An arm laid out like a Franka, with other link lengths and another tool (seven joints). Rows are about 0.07 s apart.
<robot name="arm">
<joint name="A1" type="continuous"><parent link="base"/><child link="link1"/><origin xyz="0 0 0.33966"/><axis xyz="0 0 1"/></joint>
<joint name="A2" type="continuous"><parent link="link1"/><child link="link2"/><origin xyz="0 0 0"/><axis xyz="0 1 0"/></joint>
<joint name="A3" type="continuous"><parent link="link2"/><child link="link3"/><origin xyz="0 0 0.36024"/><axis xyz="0 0 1"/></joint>
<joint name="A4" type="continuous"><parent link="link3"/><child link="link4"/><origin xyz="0.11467 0 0"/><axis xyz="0 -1 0"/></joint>
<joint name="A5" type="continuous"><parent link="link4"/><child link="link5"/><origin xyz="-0.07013 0 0.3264"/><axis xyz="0 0 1"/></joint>
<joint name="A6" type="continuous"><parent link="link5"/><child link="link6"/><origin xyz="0 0 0"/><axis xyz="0 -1 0"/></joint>
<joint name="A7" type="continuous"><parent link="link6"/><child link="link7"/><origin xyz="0.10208 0 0"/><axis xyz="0 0 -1"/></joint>
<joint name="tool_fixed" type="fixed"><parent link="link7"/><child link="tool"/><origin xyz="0.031 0.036 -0.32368" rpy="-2.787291 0 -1.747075"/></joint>
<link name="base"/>
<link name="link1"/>
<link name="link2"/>
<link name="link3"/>
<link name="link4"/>
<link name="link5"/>
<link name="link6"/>
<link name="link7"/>
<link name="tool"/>
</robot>
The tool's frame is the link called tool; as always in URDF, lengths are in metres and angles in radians. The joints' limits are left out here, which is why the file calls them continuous.
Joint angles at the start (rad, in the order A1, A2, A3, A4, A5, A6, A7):
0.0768 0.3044 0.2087 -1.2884 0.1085 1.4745 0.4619
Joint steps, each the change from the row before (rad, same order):
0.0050 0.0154 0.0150 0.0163 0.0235 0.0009 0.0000
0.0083 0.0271 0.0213 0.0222 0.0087 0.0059 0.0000
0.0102 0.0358 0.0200 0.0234 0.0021 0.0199 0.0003
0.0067 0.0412 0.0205 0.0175 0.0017 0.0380 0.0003
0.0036 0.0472 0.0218 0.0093 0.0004 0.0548 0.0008
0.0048 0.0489 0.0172 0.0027 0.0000 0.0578 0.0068
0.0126 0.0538 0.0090 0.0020 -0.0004 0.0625 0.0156
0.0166 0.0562 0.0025 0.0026 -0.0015 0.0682 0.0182
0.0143 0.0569 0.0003 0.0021 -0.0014 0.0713 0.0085
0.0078 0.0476 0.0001 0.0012 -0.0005 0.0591 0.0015
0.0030 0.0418 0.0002 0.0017 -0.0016 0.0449 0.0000
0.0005 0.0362 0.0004 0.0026 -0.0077 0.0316 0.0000
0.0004 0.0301 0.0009 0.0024 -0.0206 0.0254 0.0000
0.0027 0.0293 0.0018 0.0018 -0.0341 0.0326 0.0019
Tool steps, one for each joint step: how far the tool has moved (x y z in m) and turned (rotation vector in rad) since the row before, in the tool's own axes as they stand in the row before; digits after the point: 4 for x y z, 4 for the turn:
-0.0181 0.0084 -0.0004 -0.0176 -0.0290 -0.0119
-0.0199 0.0074 0.0055 -0.0131 -0.0222 -0.0212
-0.0207 0.0027 0.0109 -0.0056 -0.0223 -0.0185
-0.0208 -0.0017 0.0160 -0.0010 -0.0271 -0.0104
-0.0198 -0.0041 0.0226 0.0006 -0.0291 -0.0029
-0.0159 -0.0033 0.0271 -0.0029 -0.0221 0.0073
-0.0144 -0.0023 0.0321 -0.0030 -0.0152 0.0171
-0.0125 -0.0029 0.0347 0.0020 -0.0122 0.0225
-0.0093 -0.0034 0.0356 0.0051 -0.0141 0.0185
-0.0042 -0.0032 0.0299 0.0045 -0.0120 0.0149
0.0007 -0.0026 0.0263 0.0011 -0.0055 0.0135
0.0046 -0.0020 0.0230 0.0006 0.0026 0.0082
0.0065 -0.0025 0.0199 0.0078 0.0094 -0.0029
0.0057 -0.0036 0.0199 0.0199 0.0109 -0.0120

